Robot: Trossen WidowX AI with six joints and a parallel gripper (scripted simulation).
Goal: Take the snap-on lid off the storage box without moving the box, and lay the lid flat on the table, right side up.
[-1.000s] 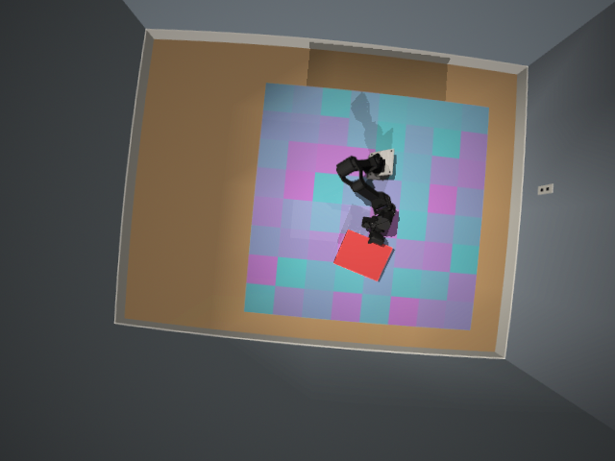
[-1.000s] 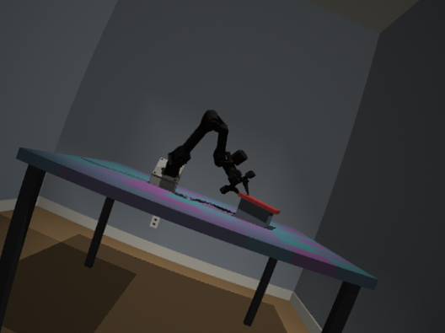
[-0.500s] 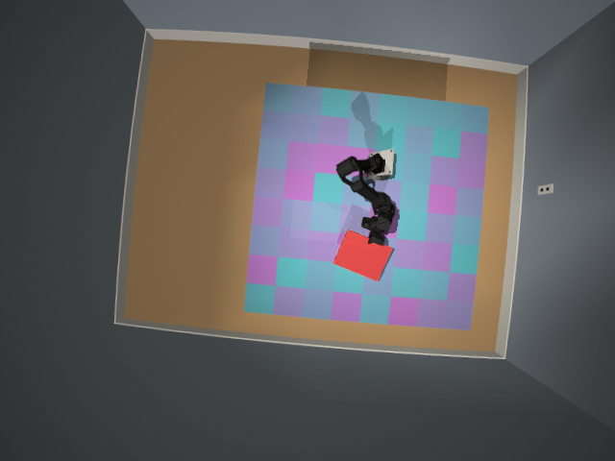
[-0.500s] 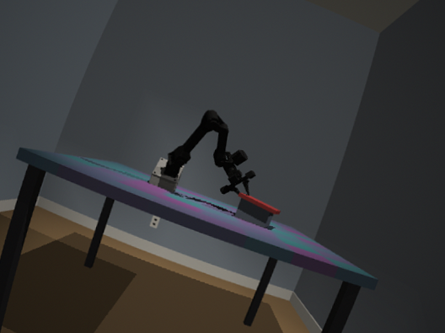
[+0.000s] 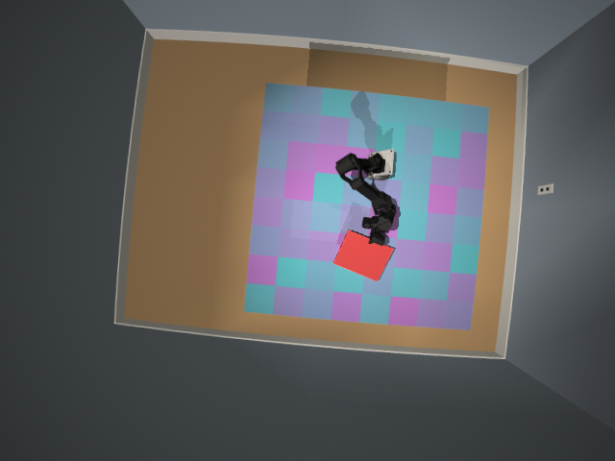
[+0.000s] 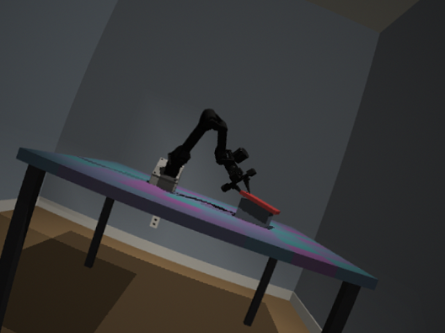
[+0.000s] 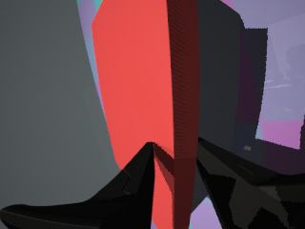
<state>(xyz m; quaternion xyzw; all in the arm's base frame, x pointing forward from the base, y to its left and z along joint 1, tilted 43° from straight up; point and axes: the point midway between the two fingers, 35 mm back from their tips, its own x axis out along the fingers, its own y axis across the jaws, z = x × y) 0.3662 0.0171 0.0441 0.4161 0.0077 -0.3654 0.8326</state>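
The red lid lies 8 cm ahead of my gripper tip, 2 cm to the right of it and 1 cm below it. From my gripper tip the other things lie so: grey storage box: 7 cm ahead, 6 cm below, 2 cm to the right.
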